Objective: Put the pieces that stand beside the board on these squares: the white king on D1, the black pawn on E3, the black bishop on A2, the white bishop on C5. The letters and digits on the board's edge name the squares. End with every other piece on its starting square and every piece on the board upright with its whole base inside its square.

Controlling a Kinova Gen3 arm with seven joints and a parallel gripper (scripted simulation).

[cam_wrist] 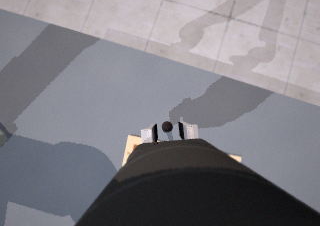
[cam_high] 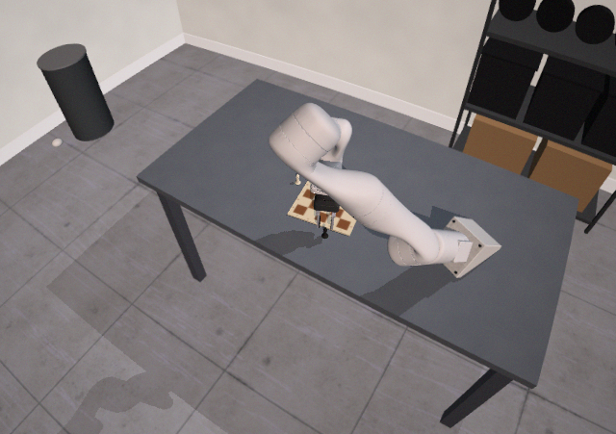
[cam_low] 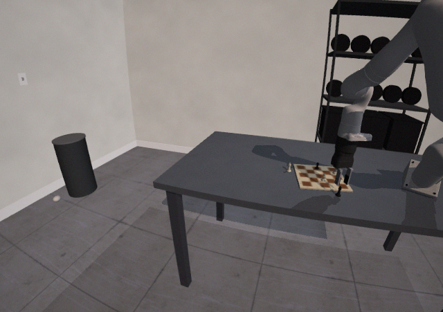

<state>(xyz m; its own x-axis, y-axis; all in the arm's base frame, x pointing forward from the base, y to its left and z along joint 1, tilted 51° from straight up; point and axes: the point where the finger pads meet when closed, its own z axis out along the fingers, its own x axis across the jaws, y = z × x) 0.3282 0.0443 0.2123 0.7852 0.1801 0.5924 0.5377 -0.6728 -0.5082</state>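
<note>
Now: hand 5 cm above the black bishop. Round my hand: chessboard (8 cm ahead, 12 cm to the right, 7 cm below); white king (2 cm ahead, 18 cm to the right, 3 cm below); black pawn (10 cm ahead, 19 cm to the right, 5 cm below).
</note>
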